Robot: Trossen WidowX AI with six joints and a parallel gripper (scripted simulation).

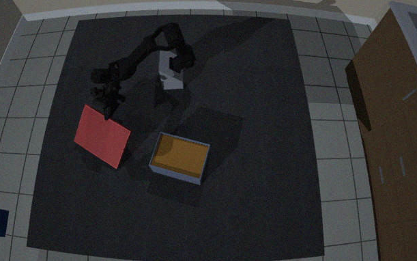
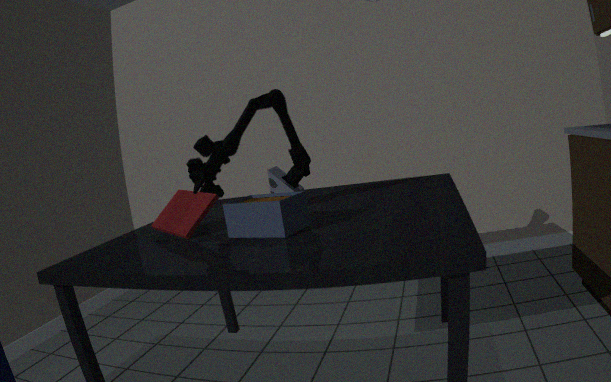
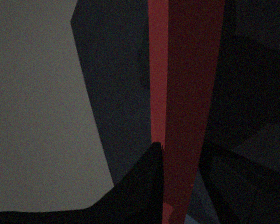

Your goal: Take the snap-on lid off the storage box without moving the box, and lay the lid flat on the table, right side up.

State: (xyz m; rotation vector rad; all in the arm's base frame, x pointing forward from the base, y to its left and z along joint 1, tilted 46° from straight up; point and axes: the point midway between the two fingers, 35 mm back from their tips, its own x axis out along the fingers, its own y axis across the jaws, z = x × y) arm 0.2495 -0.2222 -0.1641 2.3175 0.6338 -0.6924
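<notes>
My gripper tip is 60 mm short of the lid, 40 mm to the left of it and 40 mm above it. From my gripper tip the other things lie so: storage box (300 mm to the left, 160 mm ahead, 70 mm below).
</notes>
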